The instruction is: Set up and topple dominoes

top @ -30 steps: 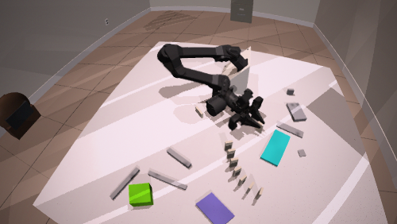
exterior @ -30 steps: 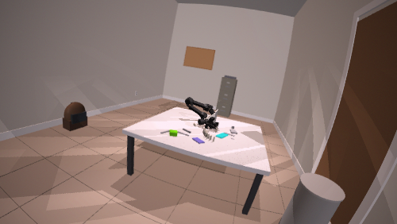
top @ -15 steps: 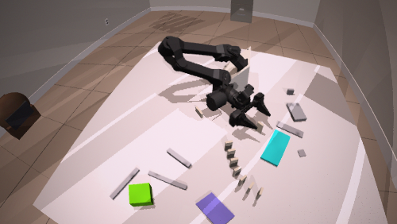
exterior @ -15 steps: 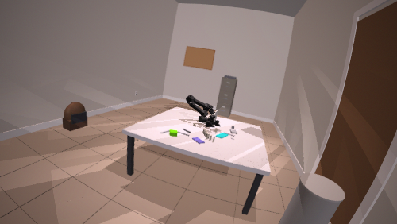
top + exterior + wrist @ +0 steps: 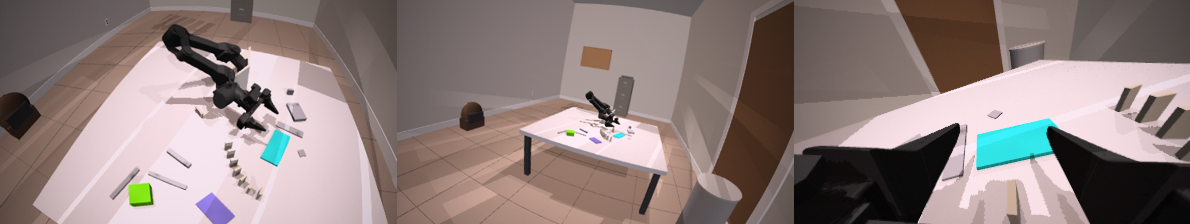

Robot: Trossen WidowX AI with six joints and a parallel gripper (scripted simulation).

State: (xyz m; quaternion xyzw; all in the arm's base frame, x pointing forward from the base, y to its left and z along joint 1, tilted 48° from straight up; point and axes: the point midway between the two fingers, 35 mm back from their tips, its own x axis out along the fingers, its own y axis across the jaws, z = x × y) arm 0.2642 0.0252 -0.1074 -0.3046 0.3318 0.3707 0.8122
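Now: gripper tip 80 mm above the cyan block, 50 mm short of it and 40 mm to the right of it. Round my gripper tip: purple block 320 mm ahead, 160 mm to the right, 80 mm below; then small grey piece 150 mm to the left, 90 mm below, 60 mm ahead; then green cube 400 mm to the right, 330 mm ahead, 70 mm below.
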